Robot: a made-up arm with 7 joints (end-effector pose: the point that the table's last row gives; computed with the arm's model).
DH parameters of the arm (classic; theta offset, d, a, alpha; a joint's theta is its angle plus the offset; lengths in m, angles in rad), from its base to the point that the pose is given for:
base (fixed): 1.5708 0.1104 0 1.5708
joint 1: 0 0.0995 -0.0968 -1.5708
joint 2: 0 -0.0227 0.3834 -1.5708
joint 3: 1.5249 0 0.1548 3.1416
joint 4: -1.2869 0 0.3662 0
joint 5: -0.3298 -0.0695 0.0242 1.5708
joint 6: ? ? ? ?
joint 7: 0 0.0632 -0.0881 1.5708
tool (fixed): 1.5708 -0.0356 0 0
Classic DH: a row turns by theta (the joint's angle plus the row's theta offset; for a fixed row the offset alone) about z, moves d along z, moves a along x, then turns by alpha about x.
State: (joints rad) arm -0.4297 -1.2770 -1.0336 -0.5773 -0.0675 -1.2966 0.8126
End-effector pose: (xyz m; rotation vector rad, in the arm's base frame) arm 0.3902 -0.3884 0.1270 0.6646 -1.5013 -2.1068
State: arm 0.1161 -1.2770 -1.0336 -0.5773 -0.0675 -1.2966 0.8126
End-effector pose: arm 0.3902 -0.3405 -0.0770 0.8455 -0.9136 -2.5322
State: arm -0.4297 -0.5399 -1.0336 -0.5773 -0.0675 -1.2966 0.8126
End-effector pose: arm 0.4916 -0.1486 0.0171 0.6853 -0.9363 -1.5984
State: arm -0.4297 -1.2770 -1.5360 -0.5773 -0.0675 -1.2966 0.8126
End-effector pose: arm 0.4688 -0.3967 0.0516 1.3416 -1.4255 -2.0126
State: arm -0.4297 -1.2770 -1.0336 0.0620 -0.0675 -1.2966 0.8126
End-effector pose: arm 0.4794 -0.4386 -0.0475 1.5236 -1.3895 -1.9654
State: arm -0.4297 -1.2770 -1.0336 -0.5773 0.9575 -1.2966 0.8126
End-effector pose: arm 0.2471 -0.4904 0.0081 2.0216 -1.2509 -1.7806
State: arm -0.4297 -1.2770 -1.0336 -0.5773 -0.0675 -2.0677 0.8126
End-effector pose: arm 0.1043 -0.4369 0.0256 -0.4531 1.4734 2.4300
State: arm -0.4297 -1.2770 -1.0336 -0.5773 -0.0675 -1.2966 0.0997
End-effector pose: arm 0.4167 -0.4107 0.0704 0.3854 -0.6483 -2.4109
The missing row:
joint 6: 0 0.1755 -0.3171 -1.5708
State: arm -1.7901 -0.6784 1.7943 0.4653 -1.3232 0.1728 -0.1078
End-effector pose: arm -0.1119 0.0693 0.3385 1.6478 -0.5182 0.7918
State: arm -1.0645 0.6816 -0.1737 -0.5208 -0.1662 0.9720 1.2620
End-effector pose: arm -0.4104 -0.0689 0.0920 -0.4167 1.5015 0.5583
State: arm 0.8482 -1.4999 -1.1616 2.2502 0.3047 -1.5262 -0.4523
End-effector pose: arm 1.0658 -0.2861 -0.0943 -2.6126 0.4498 -0.6495
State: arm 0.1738 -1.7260 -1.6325 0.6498 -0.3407 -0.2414 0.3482
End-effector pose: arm 0.6410 -0.2832 0.1448 1.9252 -1.7190 -1.2091
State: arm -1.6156 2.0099 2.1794 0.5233 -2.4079 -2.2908 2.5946
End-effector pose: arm -0.0362 0.0721 0.1743 -0.5190 -1.0009 -1.4101
